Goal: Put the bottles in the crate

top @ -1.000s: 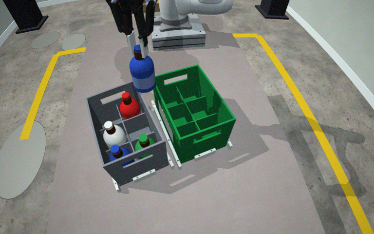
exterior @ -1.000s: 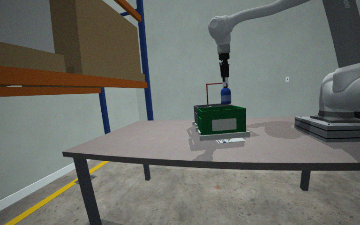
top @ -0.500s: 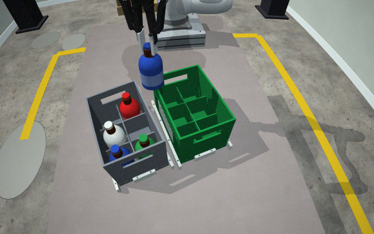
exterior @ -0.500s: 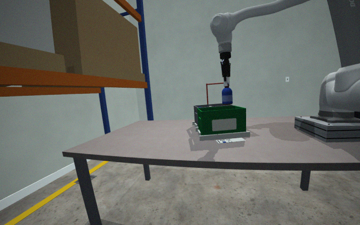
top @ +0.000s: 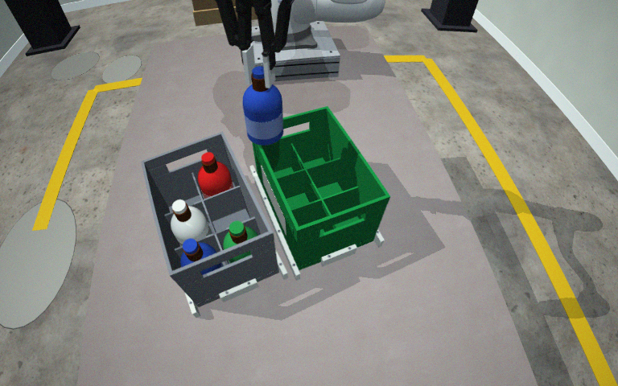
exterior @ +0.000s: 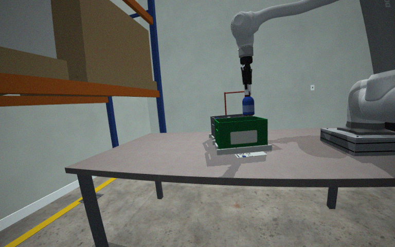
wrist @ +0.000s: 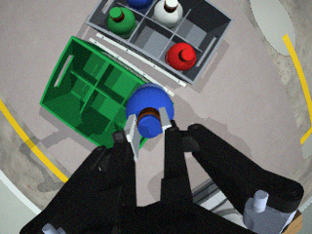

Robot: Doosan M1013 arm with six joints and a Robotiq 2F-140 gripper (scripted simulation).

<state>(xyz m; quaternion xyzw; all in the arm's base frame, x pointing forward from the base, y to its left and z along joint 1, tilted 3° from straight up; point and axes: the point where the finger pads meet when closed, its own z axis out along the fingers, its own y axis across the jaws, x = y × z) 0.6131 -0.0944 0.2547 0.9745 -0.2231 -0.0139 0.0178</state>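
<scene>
My gripper is now 7 cm short of the green crate, 9 cm to the right of it and 27 cm above it. Round my hand: grey crate 12 cm ahead, 13 cm to the right, 27 cm below; then green bottle 20 cm ahead, 7 cm to the right, 26 cm below; then red-label bottle 2 cm ahead, 12 cm to the right, 26 cm below.
</scene>
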